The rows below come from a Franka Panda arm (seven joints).
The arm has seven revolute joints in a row. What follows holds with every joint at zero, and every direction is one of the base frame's. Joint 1 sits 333 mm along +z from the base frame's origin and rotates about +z. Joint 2 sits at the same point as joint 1 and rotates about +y. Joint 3 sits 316 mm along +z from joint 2 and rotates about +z. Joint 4 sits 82.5 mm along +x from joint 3 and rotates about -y. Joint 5 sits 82.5 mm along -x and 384 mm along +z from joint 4 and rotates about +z. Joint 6 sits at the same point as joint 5 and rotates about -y. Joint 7 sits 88 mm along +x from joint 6 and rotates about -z. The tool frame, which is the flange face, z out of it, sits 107 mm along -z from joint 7; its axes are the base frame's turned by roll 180, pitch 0 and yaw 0 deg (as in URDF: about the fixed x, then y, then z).
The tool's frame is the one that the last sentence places.
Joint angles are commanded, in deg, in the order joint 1, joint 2, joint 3, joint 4, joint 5, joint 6, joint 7. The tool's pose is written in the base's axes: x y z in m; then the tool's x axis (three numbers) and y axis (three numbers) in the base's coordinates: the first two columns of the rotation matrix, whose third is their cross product. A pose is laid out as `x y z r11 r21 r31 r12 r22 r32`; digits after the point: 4 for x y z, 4 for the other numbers.
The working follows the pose.
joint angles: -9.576, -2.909, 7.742, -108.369, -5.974, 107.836, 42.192
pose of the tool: 0.5505 -0.0242 0.5269 0.7375 -0.6678 0.1010 -0.6742 -0.7366 0.0530
Where each joint sits with the arm in this pose, in the base's axes (m; each line is computed from the numbers above, not from the rounded line before):
joint 1: 0.0000 0.0000 0.3330
joint 2: 0.0000 0.0000 0.3330
joint 3: -0.0158 0.0027 0.6486
joint 4: 0.0665 0.0000 0.6527
joint 5: 0.4584 -0.0127 0.6297
joint 6: 0.4584 -0.0127 0.6297
joint 7: 0.5464 -0.0127 0.6332
the tool: 0.5505 -0.0242 0.5269

